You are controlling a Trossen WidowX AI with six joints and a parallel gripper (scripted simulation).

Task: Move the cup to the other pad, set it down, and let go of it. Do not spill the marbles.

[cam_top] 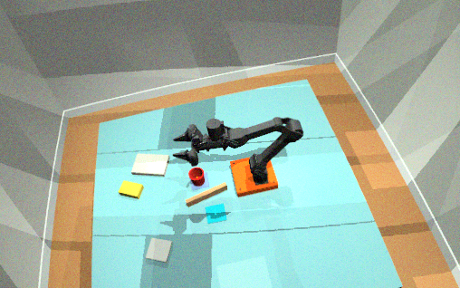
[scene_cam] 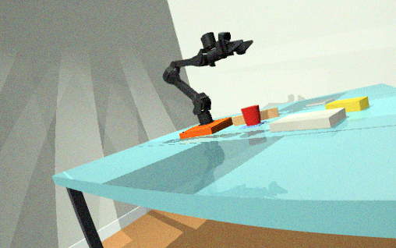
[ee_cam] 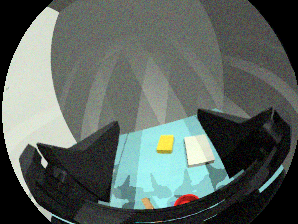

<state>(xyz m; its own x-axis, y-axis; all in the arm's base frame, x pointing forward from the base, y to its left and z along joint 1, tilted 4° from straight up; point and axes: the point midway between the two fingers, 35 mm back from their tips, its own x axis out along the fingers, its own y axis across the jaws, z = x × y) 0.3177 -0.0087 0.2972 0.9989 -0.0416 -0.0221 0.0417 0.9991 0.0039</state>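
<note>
The red cup lies 5 cm behind my gripper tip, 4 cm to the right of it and 29 cm below it. The rest, counted from my gripper tip: yellow block: 29 cm ahead, 4 cm to the right, 32 cm below; pale blue pad: 5 cm behind, 4 cm to the right, 34 cm below; wooden bar: 9 cm behind, 6 cm to the left, 32 cm below.
</note>
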